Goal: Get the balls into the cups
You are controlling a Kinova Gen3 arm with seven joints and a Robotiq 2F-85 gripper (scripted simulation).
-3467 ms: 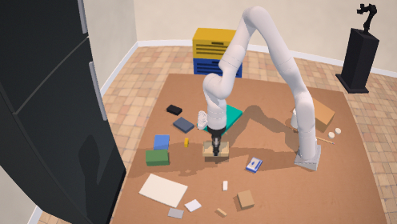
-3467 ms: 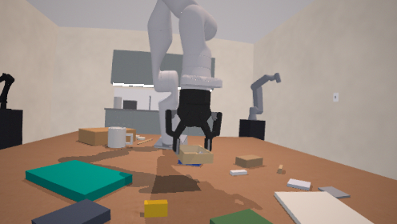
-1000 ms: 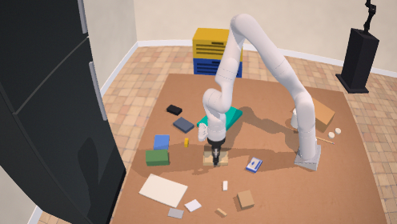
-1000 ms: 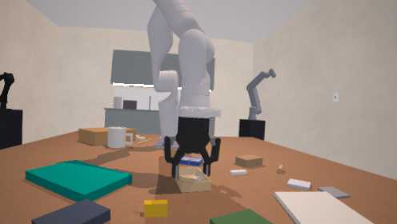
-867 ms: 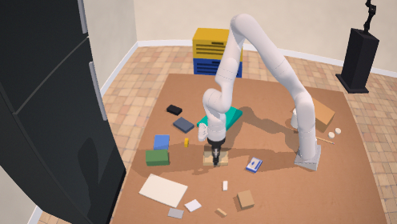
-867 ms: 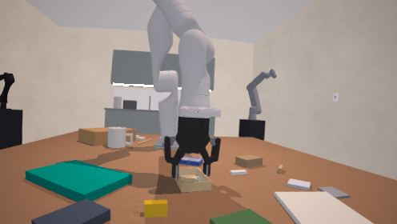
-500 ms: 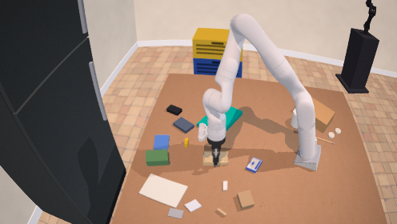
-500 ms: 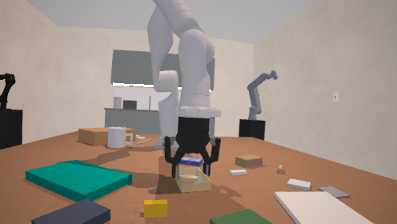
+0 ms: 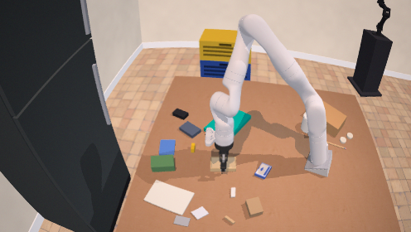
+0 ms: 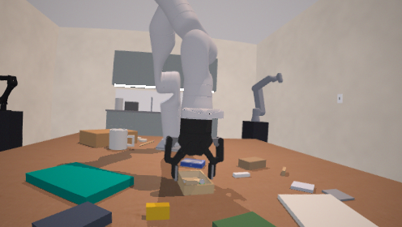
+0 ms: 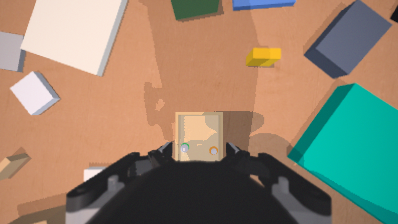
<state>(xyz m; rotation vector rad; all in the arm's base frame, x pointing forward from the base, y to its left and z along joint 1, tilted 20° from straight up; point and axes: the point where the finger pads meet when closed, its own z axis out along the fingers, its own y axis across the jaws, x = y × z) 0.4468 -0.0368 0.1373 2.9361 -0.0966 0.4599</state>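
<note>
Right now my hand is 20 mm above the covered wooden puzzle. Round my hand: yellow block: 130 mm ahead, 110 mm to the right, 10 mm below; teal slab: 260 mm to the right, 50 mm behind, 10 mm below; green block: 260 mm ahead, 10 mm to the right, 10 mm below.
</note>
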